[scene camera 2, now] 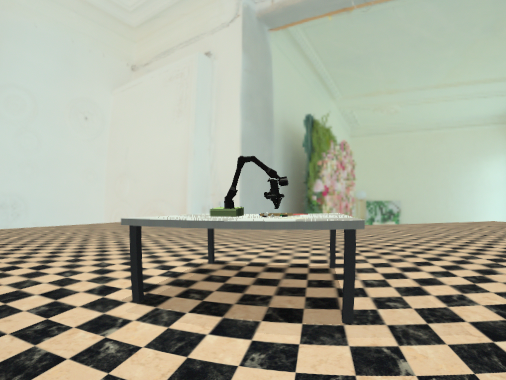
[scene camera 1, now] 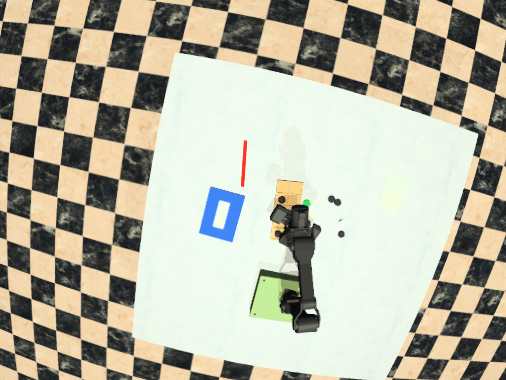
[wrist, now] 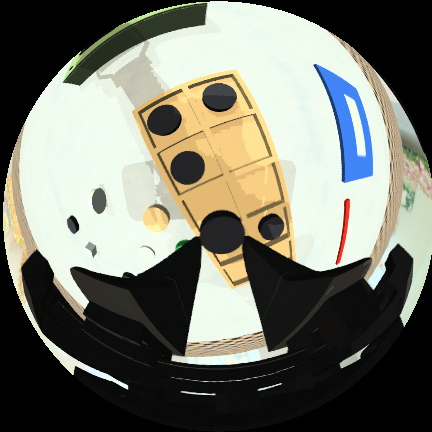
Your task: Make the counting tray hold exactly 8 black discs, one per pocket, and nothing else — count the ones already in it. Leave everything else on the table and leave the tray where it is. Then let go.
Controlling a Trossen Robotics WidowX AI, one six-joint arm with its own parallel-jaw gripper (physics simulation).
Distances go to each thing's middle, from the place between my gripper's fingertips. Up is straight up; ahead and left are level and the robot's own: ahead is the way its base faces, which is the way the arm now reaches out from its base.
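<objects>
Tan counting tray point(scene camera 1: 292, 190): my hand 10 mm past it, 20 mm to the right of it, 50 mm above it.
</objects>
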